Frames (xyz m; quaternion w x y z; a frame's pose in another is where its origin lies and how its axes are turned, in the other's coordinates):
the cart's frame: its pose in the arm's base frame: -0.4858 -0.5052 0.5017 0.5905 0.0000 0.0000 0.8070
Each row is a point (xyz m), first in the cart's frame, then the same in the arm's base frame.
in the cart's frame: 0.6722 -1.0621 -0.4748
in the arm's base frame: 0.3231 0.4569 0.0269
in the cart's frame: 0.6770 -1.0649 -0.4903
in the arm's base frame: 0.3243 0.4623 0.0114
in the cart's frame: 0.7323 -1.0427 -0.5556
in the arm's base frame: 0.2864 0.5083 -0.0539
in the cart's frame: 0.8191 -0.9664 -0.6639
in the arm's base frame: 0.1875 0.5679 -0.1622
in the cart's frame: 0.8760 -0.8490 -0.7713
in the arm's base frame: 0.0583 0.5866 -0.2696
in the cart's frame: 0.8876 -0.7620 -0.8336
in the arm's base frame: -0.0281 0.5714 -0.3319
